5 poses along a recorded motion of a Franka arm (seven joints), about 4.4 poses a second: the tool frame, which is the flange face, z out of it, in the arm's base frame.
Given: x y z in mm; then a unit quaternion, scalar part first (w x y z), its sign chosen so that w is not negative.
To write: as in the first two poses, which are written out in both.
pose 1, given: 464.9, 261.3, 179.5, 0.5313, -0.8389, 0.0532, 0.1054
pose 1, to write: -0.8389, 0.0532, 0.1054, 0.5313, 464.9, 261.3, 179.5
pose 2, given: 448.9, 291.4, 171.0, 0.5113, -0.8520, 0.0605, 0.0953
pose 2, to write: -0.8520, 0.0605, 0.0953, 0.5113, 448.9, 291.4, 171.0
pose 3, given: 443.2, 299.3, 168.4, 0.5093, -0.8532, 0.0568, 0.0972
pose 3, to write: -0.8532, 0.0568, 0.0972, 0.5093, 443.2, 299.3, 168.4
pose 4, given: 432.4, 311.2, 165.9, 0.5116, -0.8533, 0.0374, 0.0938
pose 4, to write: -0.8533, 0.0374, 0.0938, 0.5116, 432.4, 311.2, 165.9
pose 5, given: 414.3, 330.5, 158.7, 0.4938, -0.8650, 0.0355, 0.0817
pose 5, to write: -0.8650, 0.0355, 0.0817, 0.4938, 414.3, 330.5, 158.7
